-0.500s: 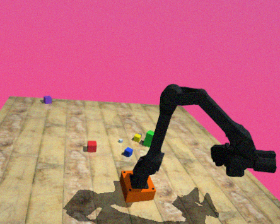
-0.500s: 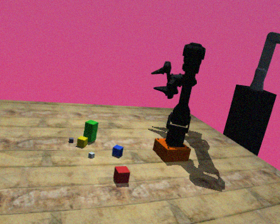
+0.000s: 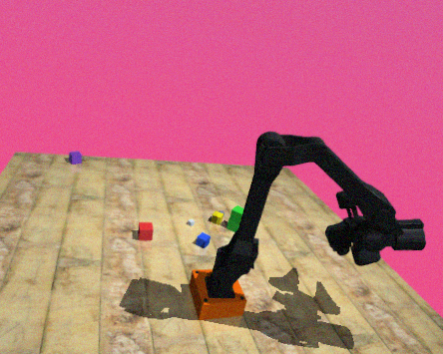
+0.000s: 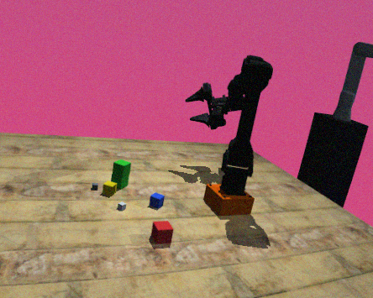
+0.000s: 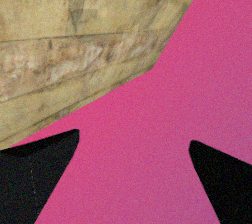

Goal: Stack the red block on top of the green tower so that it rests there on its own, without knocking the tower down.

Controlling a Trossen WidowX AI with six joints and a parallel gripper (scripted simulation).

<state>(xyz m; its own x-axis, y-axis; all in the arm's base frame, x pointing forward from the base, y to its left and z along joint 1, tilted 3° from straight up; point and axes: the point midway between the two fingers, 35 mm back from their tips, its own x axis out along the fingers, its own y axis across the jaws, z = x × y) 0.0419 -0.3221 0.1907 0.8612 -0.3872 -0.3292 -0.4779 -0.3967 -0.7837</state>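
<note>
Right now my gripper tip is 52 cm to the right of the red block, 20 cm above it and 19 cm short of it. From my gripper tip the other things lie so: yellow block (29 cm ahead, 27 cm to the left, 20 cm below); then small white cube (37 cm to the left, 27 cm ahead, 21 cm below); then blue block (34 cm to the left, 20 cm below, 16 cm ahead).
</note>
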